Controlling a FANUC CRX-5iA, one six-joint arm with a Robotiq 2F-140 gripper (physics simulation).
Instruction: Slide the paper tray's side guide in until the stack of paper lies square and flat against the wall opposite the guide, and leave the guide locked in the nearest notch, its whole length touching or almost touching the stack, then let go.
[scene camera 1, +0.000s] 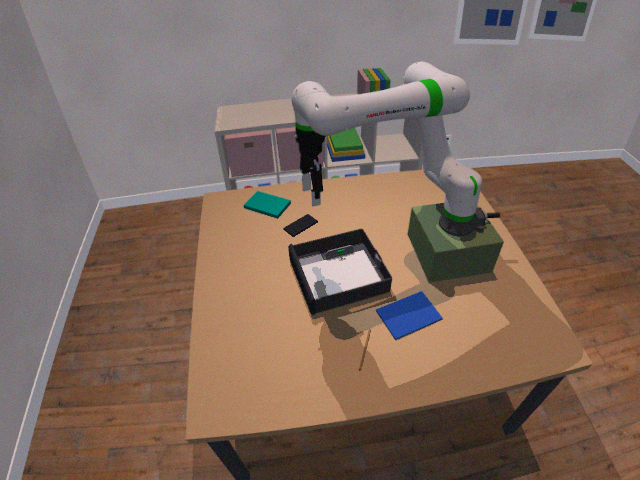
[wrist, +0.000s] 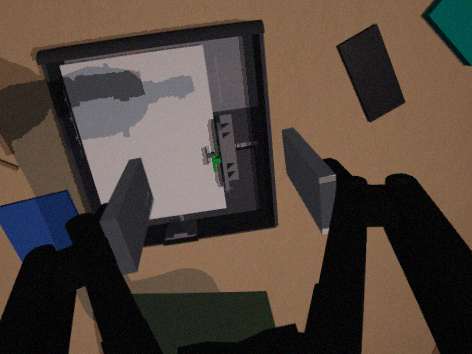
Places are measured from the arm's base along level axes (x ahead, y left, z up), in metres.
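Pixels of known places: gripper, fingertip midpoint: (scene camera 1: 311, 197) (wrist: 216, 165); arm's base, link origin: (scene camera 1: 456, 224).
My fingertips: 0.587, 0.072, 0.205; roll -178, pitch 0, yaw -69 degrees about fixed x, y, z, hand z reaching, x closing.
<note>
For each thing: its middle in the pictures, then the offset to it from my fingertips, as dx, dy, dz.
- white paper stack, body centre: (wrist: 151, 141) (scene camera 1: 341, 278) -0.106, +0.076, -0.347
- grey side guide, body centre: (wrist: 217, 154) (scene camera 1: 340, 255) -0.106, -0.035, -0.332
- green latch, body centre: (wrist: 211, 155) (scene camera 1: 341, 257) -0.109, -0.026, -0.333
- black phone-like slab, body centre: (wrist: 372, 75) (scene camera 1: 300, 225) +0.068, -0.278, -0.372
- teal book, body centre: (scene camera 1: 267, 204) +0.240, -0.437, -0.367
- blue book, body centre: (wrist: 53, 245) (scene camera 1: 409, 314) -0.357, +0.247, -0.372
- thin stick, body centre: (scene camera 1: 365, 348) -0.178, +0.390, -0.372
The black paper tray (scene camera 1: 351, 299) (wrist: 150, 39) stands on the table. The white paper stack (scene camera 1: 354, 273) (wrist: 172, 175) lies in it, its left edge close to the left wall in the wrist view; whether it touches there is hard to tell. The grey side guide (scene camera 1: 330, 253) (wrist: 229, 150), with a green latch (scene camera 1: 341, 251) (wrist: 216, 160), stands upright at the stack's right edge in the wrist view, touching or nearly touching it. Tray floor shows between guide and right wall. My gripper (scene camera 1: 311, 191) (wrist: 216, 165) is open and empty, high above the table; its fingers touch neither tray nor guide.
A black phone-like slab (scene camera 1: 300, 225) (wrist: 371, 73) and a teal book (scene camera 1: 267, 204) (wrist: 455, 30) lie beyond the tray. A blue book (scene camera 1: 409, 315) (wrist: 37, 220) and a thin stick (scene camera 1: 364, 350) lie on its other side. The green robot base block (scene camera 1: 454, 250) (wrist: 205, 315) stands nearby.
</note>
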